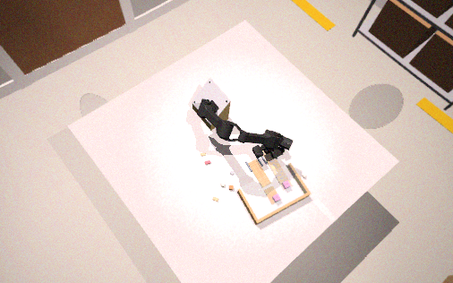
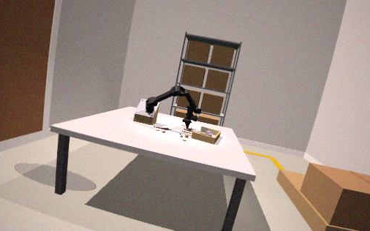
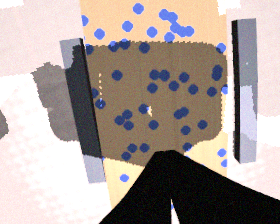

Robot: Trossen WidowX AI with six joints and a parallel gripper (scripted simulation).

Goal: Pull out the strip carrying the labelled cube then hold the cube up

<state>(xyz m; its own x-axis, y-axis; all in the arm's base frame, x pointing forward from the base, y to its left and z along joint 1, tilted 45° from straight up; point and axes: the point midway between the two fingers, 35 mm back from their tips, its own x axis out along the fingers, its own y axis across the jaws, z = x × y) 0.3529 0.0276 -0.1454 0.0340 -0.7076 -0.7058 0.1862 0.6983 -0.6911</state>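
Now: gripper tip 110 mm to the left of the strip and 70 mm short of it.
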